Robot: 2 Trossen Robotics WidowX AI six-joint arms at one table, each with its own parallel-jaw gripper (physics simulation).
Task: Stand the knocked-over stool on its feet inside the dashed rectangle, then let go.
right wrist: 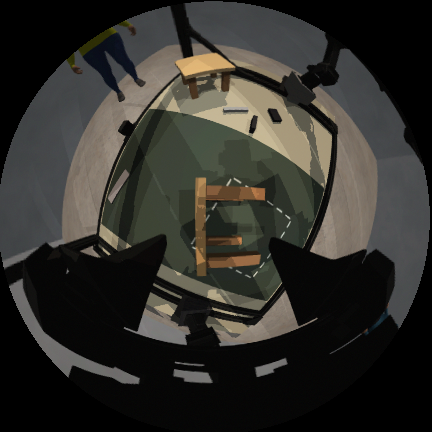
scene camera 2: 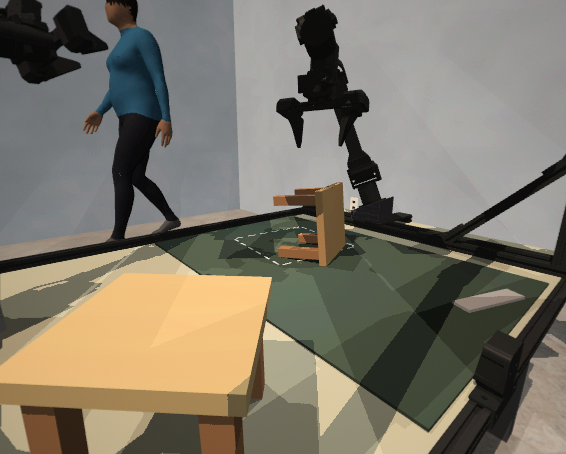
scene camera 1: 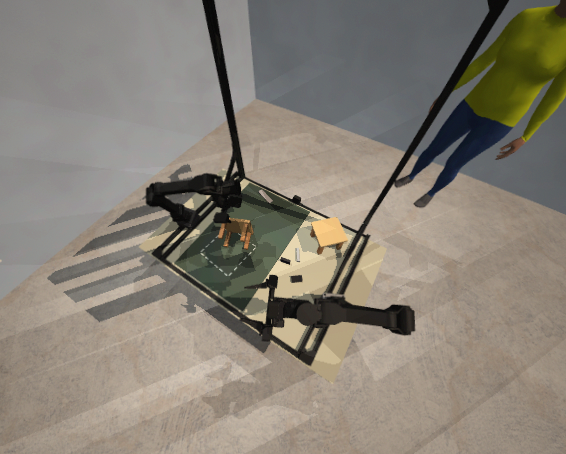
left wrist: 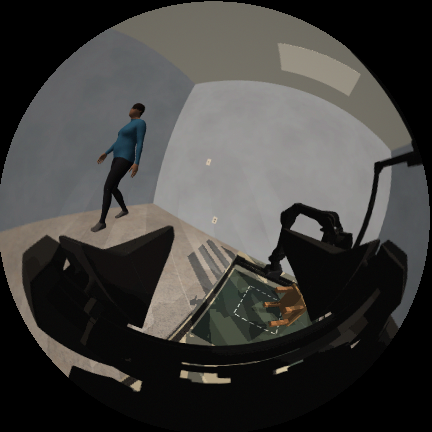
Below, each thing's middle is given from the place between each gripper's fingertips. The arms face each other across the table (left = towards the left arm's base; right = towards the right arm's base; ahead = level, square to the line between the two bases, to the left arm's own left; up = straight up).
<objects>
Right now my right hand is 25 cm past the light wooden table (scene camera 2: 185,344), 42 cm to the right of it and 18 cm above it.
Now: left hand 57 cm past the light wooden table, 36 cm above it and 9 cm to the right of it.
</objects>
